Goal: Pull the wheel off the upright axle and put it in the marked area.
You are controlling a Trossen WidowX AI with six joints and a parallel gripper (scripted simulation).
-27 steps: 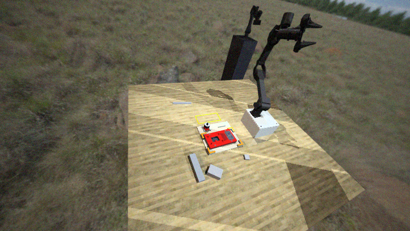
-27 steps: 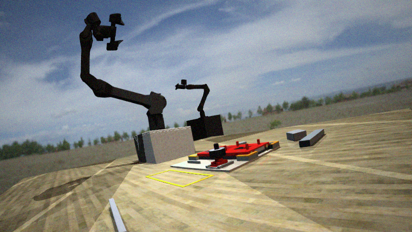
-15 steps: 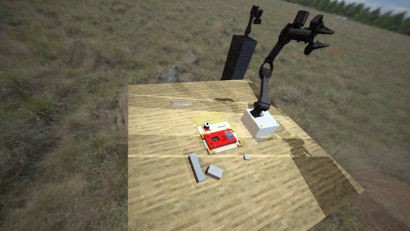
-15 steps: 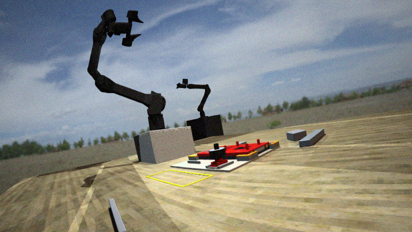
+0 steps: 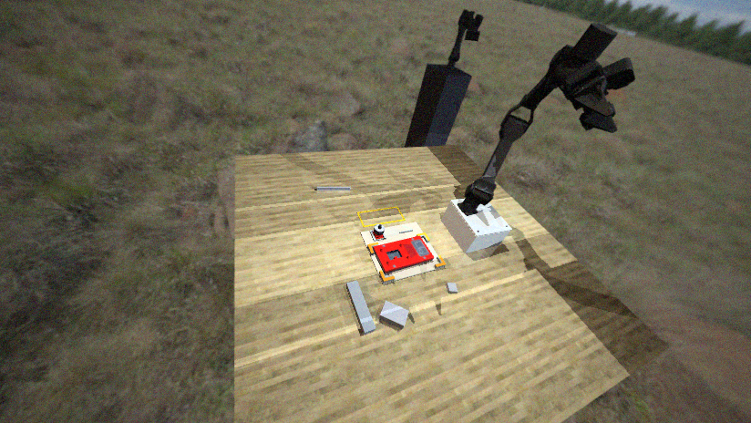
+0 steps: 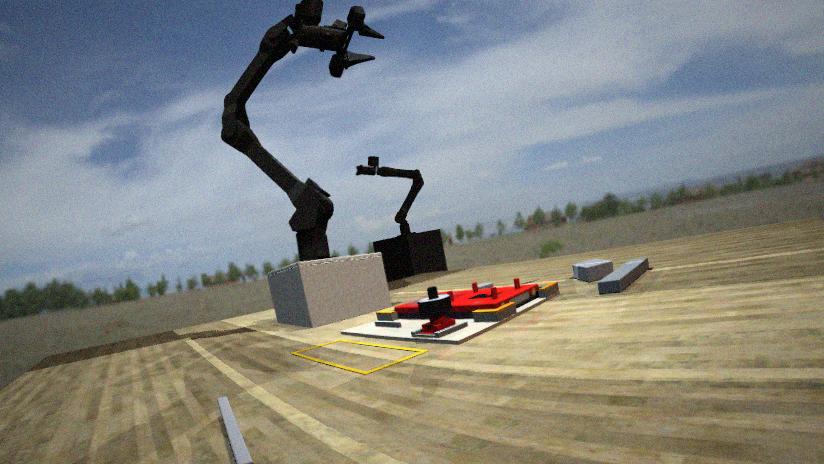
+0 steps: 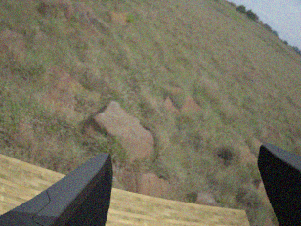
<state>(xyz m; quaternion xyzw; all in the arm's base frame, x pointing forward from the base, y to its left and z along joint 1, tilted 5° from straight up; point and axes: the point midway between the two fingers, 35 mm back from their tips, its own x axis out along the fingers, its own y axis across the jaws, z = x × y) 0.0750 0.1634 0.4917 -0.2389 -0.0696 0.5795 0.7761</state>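
My gripper tip is now 290 mm short of the wheel, 300 mm to the left of it and 550 mm above it. The rest, counted from my gripper tip: small grey cube: 150 mm ahead, 10 mm to the right, 590 mm below; grey block: 390 mm ahead, 580 mm below.
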